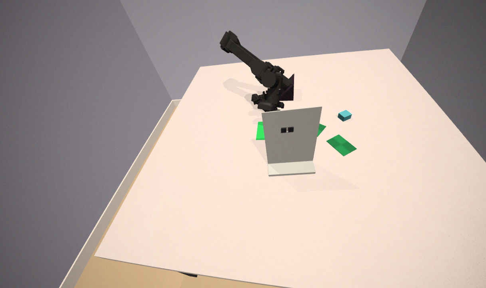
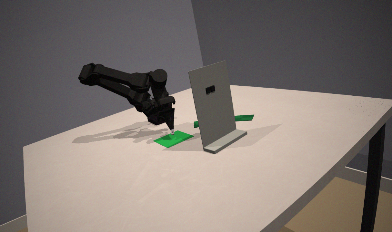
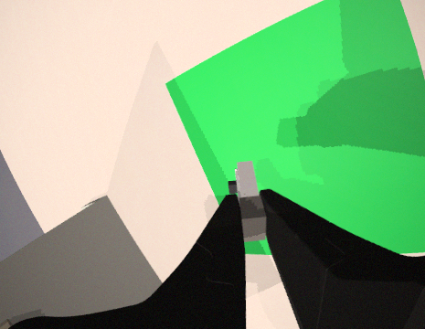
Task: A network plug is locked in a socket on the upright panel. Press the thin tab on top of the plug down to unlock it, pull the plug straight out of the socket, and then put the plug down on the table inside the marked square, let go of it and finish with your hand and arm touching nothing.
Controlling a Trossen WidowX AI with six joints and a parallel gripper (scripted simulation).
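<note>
My gripper tip is now 4 cm above the bright green marked square and 1 cm past it. Also, from my gripper tip: grey upright panel: 19 cm ahead, 8 cm to the left, 8 cm above; dark green board: 29 cm to the left, 8 cm ahead, 4 cm below; grey network plug: right at my gripper tip.
</note>
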